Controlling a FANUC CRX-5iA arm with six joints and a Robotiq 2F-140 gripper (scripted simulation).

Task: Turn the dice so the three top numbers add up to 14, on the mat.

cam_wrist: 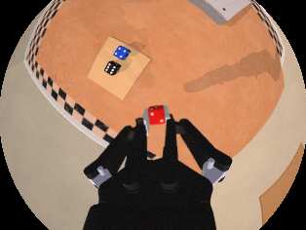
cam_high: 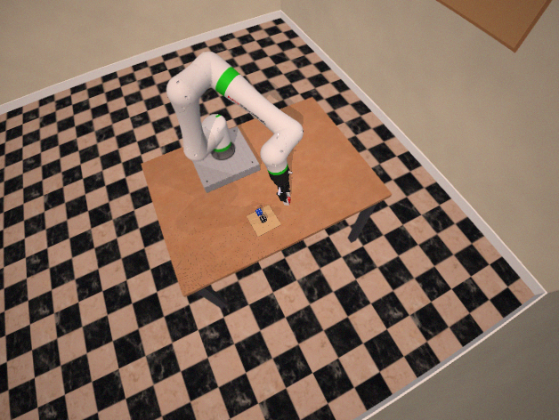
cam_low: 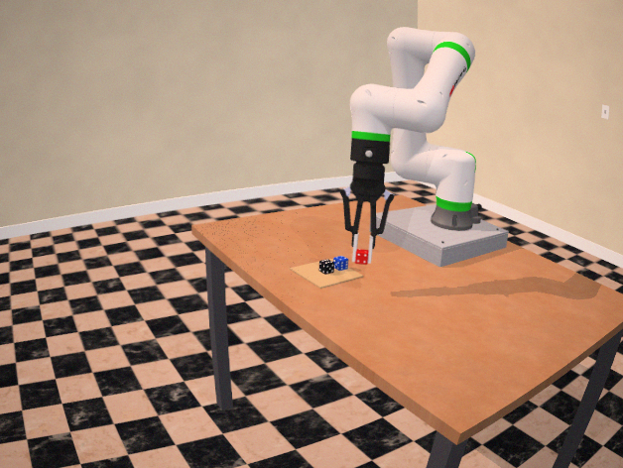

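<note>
The red die is 20 mm below my hand. Also, from my hand: blue die (60 mm behind, 140 mm to the right, 100 mm below); tan mat (10 mm behind, 140 mm to the right, 120 mm below); black die (10 mm behind, 140 mm to the right, 100 mm below).
</note>
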